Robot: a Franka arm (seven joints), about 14 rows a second.
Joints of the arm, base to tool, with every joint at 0 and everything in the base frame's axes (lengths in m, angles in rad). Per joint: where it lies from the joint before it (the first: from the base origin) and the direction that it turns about. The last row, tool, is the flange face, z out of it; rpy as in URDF.
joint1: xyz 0 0 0.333 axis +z
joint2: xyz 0 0 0 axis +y
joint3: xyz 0 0 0.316 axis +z
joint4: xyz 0.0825 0 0 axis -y
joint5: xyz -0.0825 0 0.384 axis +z
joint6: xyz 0 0 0 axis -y
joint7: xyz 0.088 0 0 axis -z
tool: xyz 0 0 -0.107 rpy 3.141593 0 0
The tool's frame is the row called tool.
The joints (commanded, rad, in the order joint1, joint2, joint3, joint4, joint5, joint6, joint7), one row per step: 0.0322 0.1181 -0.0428 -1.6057 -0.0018 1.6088 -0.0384; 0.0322 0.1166 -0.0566 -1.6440 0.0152 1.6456 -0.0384; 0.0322 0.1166 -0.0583 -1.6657 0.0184 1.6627 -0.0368; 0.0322 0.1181 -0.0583 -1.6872 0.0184 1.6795 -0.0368; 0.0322 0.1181 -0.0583 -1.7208 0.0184 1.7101 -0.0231; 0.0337 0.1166 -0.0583 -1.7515 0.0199 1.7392 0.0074; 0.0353 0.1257 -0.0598 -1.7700 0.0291 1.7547 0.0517; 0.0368 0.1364 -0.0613 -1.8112 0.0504 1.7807 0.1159; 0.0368 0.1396 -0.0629 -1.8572 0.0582 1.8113 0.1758
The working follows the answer.
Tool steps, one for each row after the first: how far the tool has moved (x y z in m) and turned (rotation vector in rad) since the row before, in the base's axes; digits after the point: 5 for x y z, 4 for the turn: 0.00003 -0.00610 -0.01422 0.0152 -0.0004 -0.0169; -0.00045 -0.00071 -0.00886 0.0028 0.0045 -0.0042; -0.00037 -0.00006 -0.00967 0.0000 0.0062 -0.0003; -0.00088 -0.00013 -0.01341 -0.0018 0.0032 -0.0142; -0.00126 0.00089 -0.01127 -0.0025 0.0005 -0.0297; 0.00029 0.00090 -0.01273 0.0023 0.0128 -0.0470; -0.00261 0.00180 -0.02326 0.0097 0.0276 -0.0718; -0.00491 -0.00043 -0.02061 -0.0038 0.0213 -0.0652
Tool pose at each row, in the base's axes (x y z in m, rotation vector in rad; rounded; the steps above come from the unrounded poses): 0.58634 -0.00516 0.54376 3.1321 0.0438 -0.1804; 0.58638 -0.01127 0.52954 -3.1243 -0.0187 0.1790; 0.58592 -0.01198 0.52068 -3.1209 -0.0123 0.1859; 0.58555 -0.01204 0.51101 -3.1203 -0.0117 0.1955; 0.58467 -0.01217 0.49761 -3.1208 0.0106 0.2004; 0.58341 -0.01128 0.48634 -3.1209 0.0572 0.2009; 0.58370 -0.01038 0.47361 -3.1124 0.1302 0.2200; 0.58109 -0.00858 0.45034 -3.0890 0.2401 0.2612; 0.57618 -0.00902 0.42973 -3.0767 0.3417 0.2919

